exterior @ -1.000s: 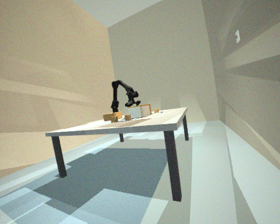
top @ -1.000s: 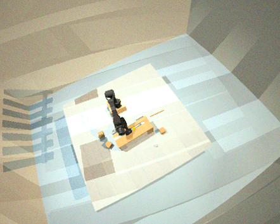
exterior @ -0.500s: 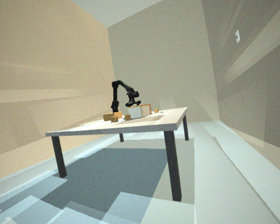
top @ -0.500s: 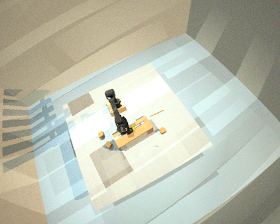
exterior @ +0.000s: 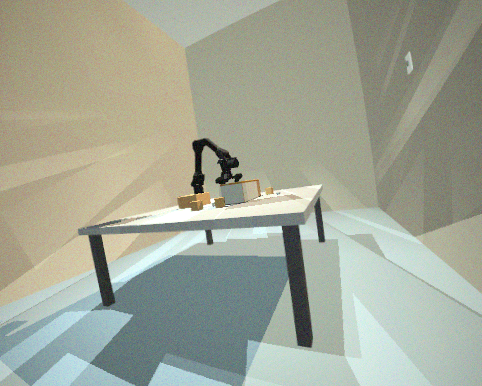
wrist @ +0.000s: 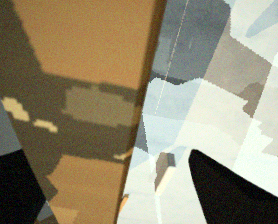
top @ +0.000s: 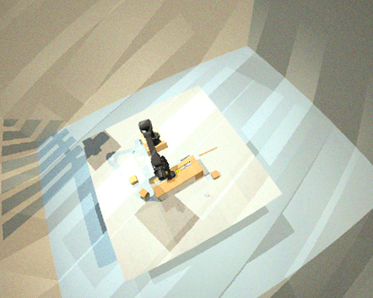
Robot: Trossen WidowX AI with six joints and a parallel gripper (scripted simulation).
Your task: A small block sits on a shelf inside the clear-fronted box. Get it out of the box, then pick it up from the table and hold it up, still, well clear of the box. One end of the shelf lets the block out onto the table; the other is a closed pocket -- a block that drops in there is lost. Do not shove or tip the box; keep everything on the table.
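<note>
The tan box lies 4 cm ahead of my gripper tip and 2 cm below it. Also, from my gripper tip: yellow block: 5 cm ahead, 3 cm to the left; thin orange stick: 3 cm ahead, 34 cm to the left, 8 cm below.
</note>
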